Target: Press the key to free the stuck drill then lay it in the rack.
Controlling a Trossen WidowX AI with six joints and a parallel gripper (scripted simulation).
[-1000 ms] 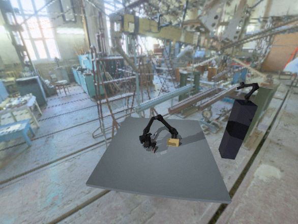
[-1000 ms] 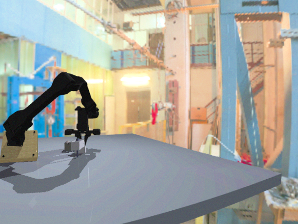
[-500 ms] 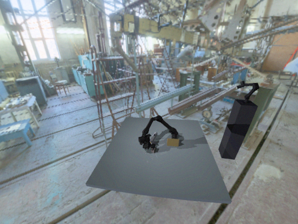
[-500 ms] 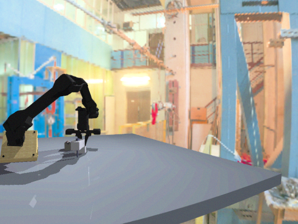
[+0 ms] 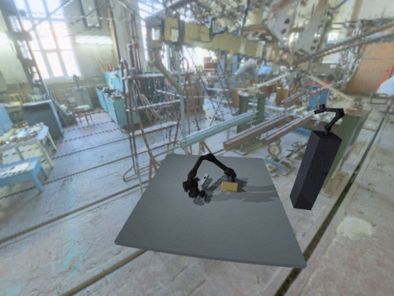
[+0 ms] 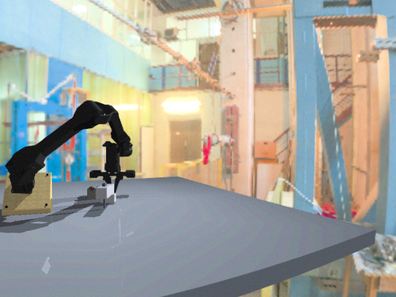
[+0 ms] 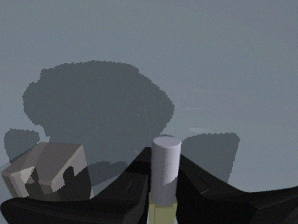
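My gripper tip is 40 mm to the left of the drill, 40 mm below it and 10 mm past it. Also, from my gripper tip: light grey block: 200 mm to the right, 40 mm behind, 40 mm above; rack: 80 mm behind, 20 mm to the right, 10 mm above.
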